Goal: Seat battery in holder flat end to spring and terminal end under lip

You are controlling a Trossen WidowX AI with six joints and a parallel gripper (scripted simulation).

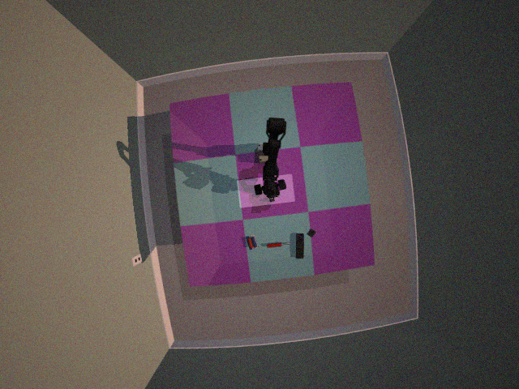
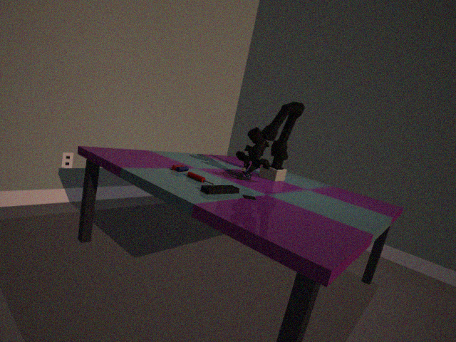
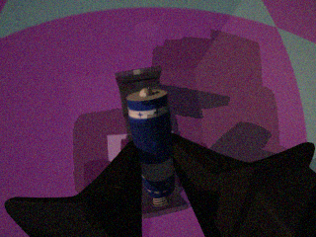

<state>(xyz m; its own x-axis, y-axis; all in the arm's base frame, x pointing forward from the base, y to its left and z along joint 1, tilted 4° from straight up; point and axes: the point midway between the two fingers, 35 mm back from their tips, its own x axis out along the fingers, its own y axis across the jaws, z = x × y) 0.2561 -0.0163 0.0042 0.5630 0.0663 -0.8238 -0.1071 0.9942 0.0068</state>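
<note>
Now: gripper tip 1 cm below the battery. Round my gripper tip: small black piece 28 cm ahead, 25 cm to the left, 3 cm below; then red screwdriver 33 cm ahead, 3 cm to the left, 2 cm below.
</note>
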